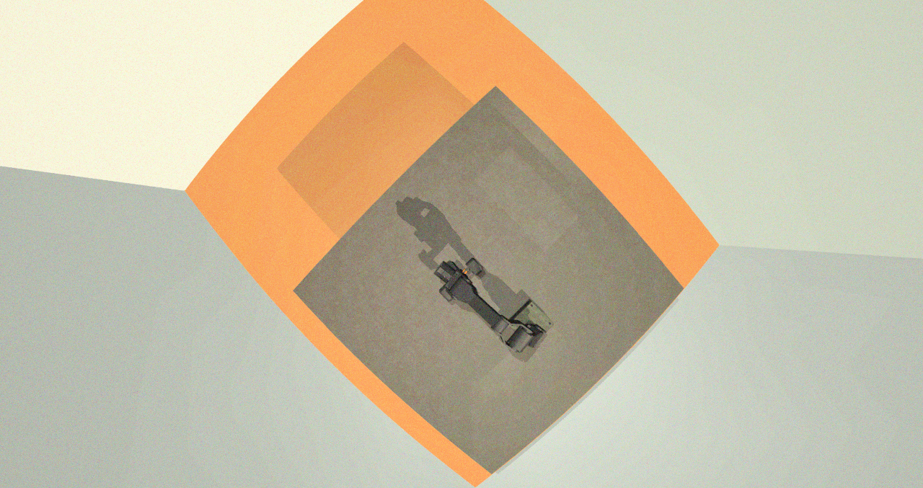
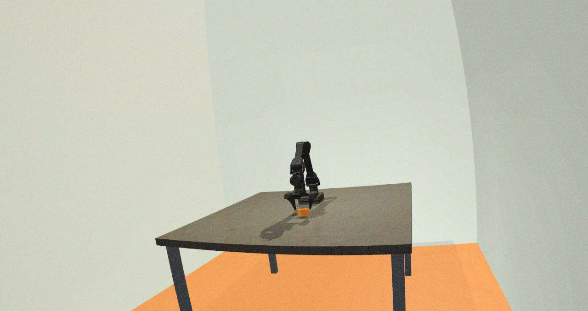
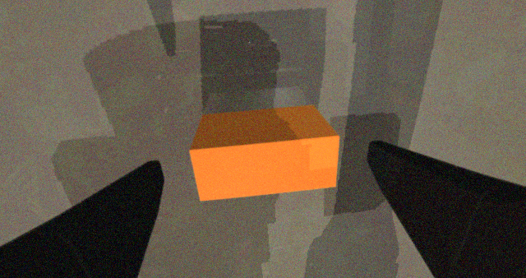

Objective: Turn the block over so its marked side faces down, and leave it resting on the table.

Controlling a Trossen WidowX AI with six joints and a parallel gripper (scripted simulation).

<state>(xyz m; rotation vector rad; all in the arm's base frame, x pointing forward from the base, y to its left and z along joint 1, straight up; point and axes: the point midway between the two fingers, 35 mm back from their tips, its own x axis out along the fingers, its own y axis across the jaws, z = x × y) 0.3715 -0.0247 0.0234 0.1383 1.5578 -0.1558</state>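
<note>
The block is 20 mm below my gripper tip and 10 mm behind it.
</note>
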